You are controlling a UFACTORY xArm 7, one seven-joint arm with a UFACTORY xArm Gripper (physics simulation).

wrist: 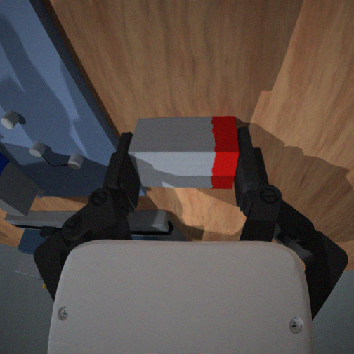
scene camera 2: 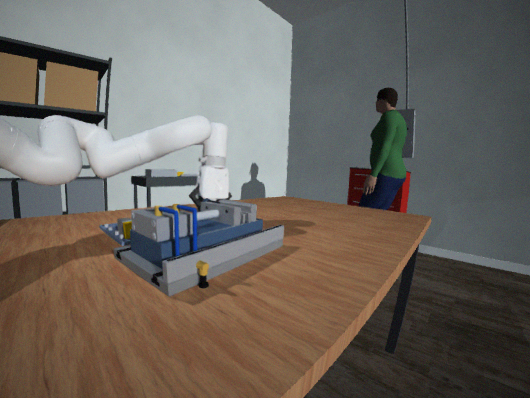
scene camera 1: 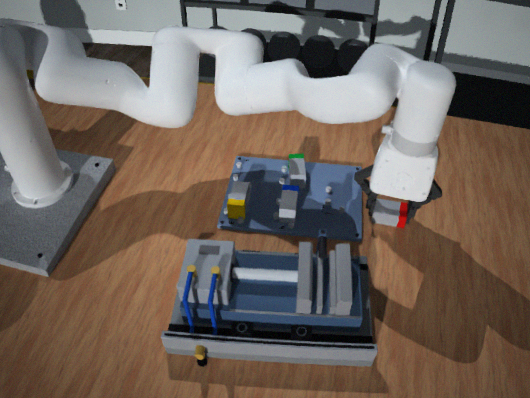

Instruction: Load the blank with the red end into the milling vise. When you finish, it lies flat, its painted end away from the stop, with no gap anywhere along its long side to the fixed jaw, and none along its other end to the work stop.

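The blank with the red end (scene camera 1: 386, 212) (wrist: 175, 150) lies flat on the wooden table, right of the blue pegged plate; its red end points right in scene camera 1. My gripper (scene camera 1: 391, 216) (wrist: 185, 144) is shut on it lengthwise, one finger against the grey end and the other against the red end. The milling vise (scene camera 1: 265, 302) (scene camera 2: 205, 237) stands in front of the plate. Upright grey jaw plates (scene camera 1: 304, 280) (scene camera 1: 343, 280) stand at its right, with a thin plate (scene camera 1: 320, 285) between them. A dark post (scene camera 1: 322, 246) stands at their back end. In scene camera 2 the vise hides the blank and fingertips.
The blue plate (scene camera 1: 345, 175) (wrist: 75, 90) carries pegs and blanks with yellow (scene camera 1: 236, 208), blue (scene camera 1: 288, 202) and green (scene camera 1: 297, 170) ends. Two blue bent levers (scene camera 1: 186, 300) (scene camera 1: 212, 300) rise at the vise's left. A person (scene camera 2: 389, 135) stands beyond the table.
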